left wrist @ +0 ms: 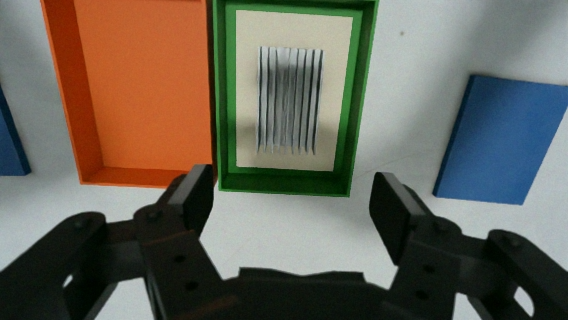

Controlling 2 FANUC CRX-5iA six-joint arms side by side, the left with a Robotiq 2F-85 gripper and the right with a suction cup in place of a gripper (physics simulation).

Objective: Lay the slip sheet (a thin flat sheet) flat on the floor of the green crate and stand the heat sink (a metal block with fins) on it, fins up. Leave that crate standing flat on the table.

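Note:
The green crate (284, 185) stands on the table near the middle of the left wrist view. The slip sheet (295, 29), cream and thin, lies flat on the crate's floor, with a green strip of floor showing at its sides. The heat sink (288, 100), grey metal, stands on the sheet with its fins up, apart from the crate walls. My left gripper (291, 205) is open with nothing between its fingers, above and apart from the heat sink, near the crate's lower edge in the view. My right arm's suction cup does not show.
An empty orange crate (145, 100) stands close beside the green crate on the left. A flat blue block (502, 140) lies to the right. Part of another blue thing (10, 145) shows at the left edge. The pale table (300, 235) lies beneath them.

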